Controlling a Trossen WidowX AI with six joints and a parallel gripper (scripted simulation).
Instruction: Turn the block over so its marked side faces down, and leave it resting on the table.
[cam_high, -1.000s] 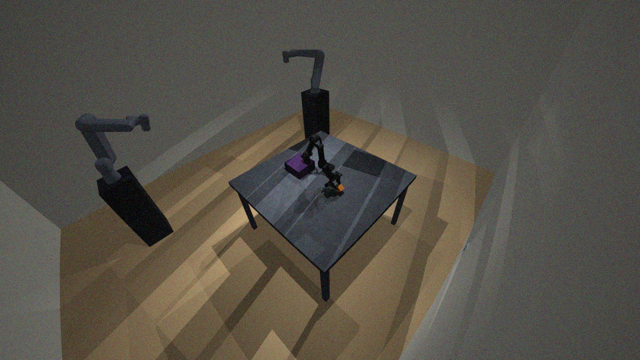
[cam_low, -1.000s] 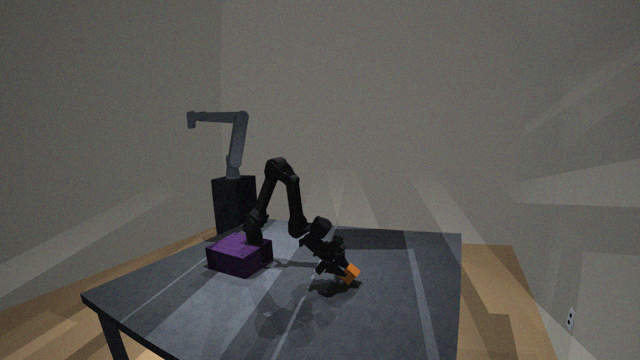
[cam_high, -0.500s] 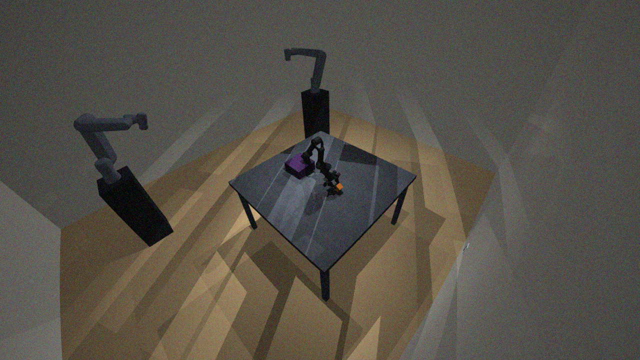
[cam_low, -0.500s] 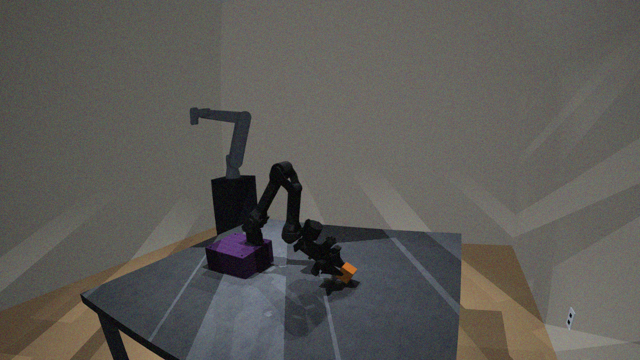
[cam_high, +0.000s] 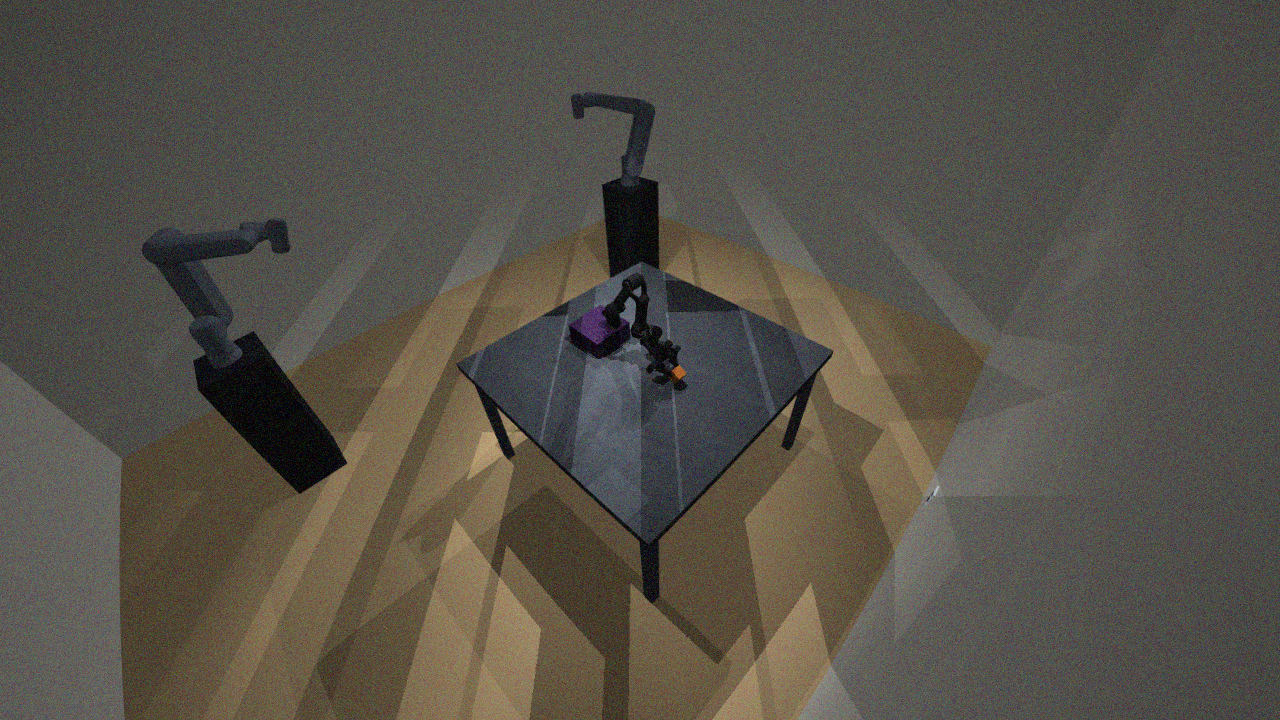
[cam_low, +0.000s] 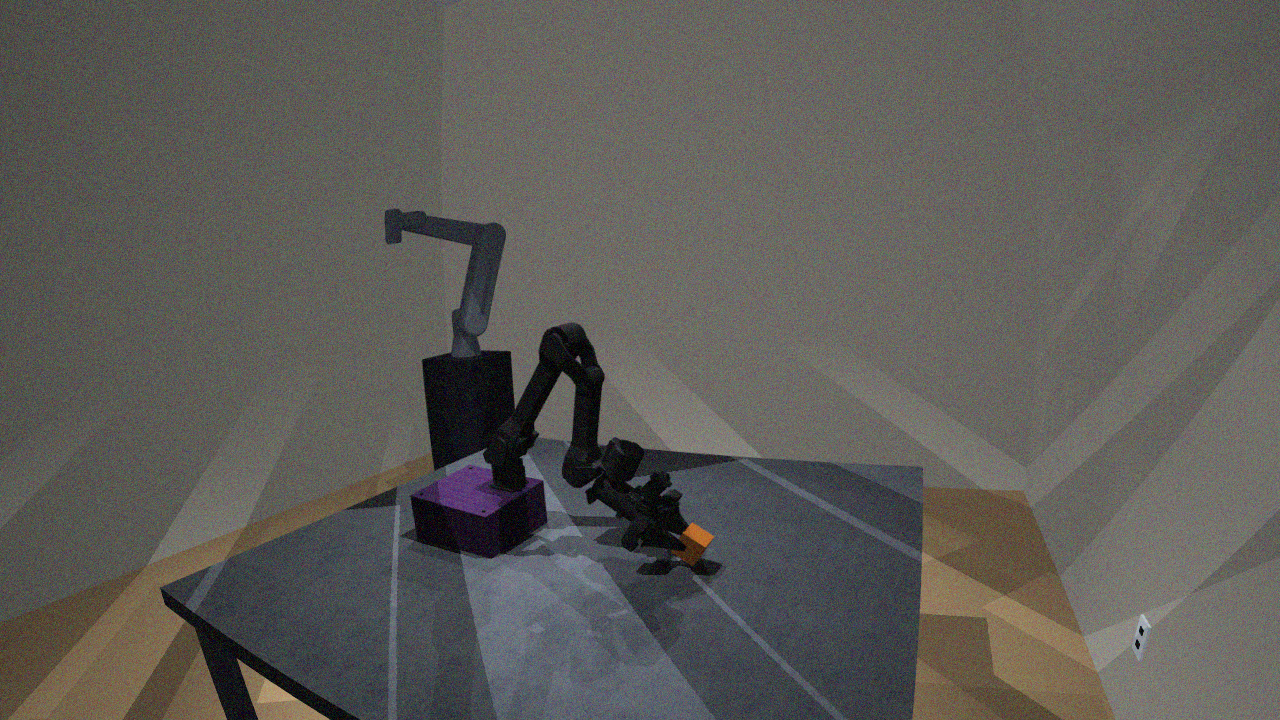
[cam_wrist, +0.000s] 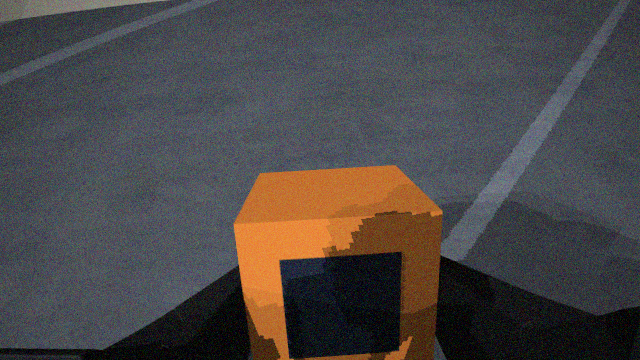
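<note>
The orange block lies 1 cm behind my gripper tip.
</note>
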